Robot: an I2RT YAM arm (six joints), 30 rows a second.
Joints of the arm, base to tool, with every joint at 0 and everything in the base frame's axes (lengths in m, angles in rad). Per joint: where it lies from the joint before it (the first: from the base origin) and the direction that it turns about. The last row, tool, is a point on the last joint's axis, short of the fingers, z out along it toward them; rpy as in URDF.
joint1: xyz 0.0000 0.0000 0.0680 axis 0 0 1
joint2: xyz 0.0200 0.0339 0.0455 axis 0 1 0
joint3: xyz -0.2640 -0.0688 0.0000 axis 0 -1 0
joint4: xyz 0.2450 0.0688 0.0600 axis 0 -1 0
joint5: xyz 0.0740 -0.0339 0.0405 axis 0 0 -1
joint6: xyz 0.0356 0.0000 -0.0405 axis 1 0 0
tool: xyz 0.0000 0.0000 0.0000 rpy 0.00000 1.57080 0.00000
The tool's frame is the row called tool.
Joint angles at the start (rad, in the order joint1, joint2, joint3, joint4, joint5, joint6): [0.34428 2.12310 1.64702 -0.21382 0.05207 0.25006]
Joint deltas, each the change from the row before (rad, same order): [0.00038 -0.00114 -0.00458 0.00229 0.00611 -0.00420]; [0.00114 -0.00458 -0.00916 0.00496 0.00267 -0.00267]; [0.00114 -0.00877 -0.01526 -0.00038 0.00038 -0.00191]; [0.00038 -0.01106 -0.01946 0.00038 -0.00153 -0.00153]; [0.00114 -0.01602 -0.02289 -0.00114 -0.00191 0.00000]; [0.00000 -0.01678 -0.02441 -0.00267 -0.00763 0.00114]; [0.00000 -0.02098 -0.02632 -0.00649 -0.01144 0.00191]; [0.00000 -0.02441 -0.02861 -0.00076 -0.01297 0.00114]
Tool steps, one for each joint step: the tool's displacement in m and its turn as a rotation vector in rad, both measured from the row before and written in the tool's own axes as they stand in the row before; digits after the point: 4 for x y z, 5 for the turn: [0.0009 -0.0003 0.0001 0.00592 -0.00033 -0.00450]; [0.0012 0.0001 -0.0007 0.00164 -0.00084 -0.00337]; [0.0026 -0.0002 -0.0016 0.00115 0.00673 -0.00306]; [0.0032 -0.0007 -0.0020 0.00014 0.00819 -0.00226]; [0.0032 -0.0004 -0.0034 -0.00081 0.00838 -0.00121]; [0.0037 -0.0008 -0.0035 -0.00496 0.01181 0.00058]; [0.0038 -0.0008 -0.0048 -0.00828 0.01421 0.00138]; [0.0032 -0.0005 -0.0057 -0.01139 0.00794 0.00098]
